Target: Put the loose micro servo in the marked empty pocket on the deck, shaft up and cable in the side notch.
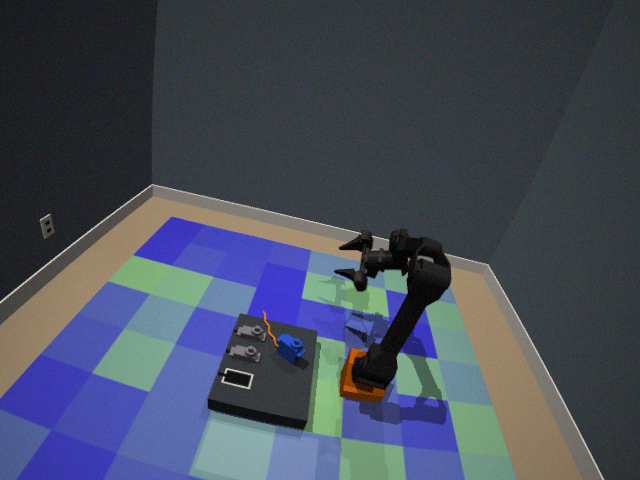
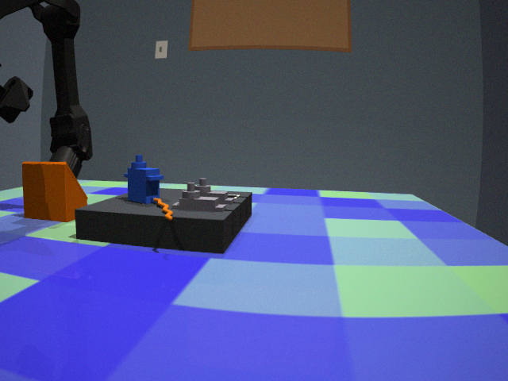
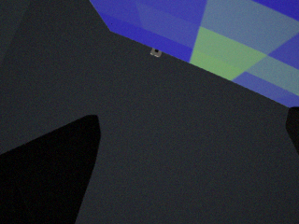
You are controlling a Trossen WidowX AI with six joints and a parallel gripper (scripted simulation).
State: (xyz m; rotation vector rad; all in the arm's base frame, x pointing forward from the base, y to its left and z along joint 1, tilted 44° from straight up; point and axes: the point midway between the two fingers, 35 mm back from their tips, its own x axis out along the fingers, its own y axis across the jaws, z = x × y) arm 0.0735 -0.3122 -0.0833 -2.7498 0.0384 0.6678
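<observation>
The dark deck lies 100 mm ahead of my gripper tip, 290 mm to the left of it and 190 mm below it.
</observation>
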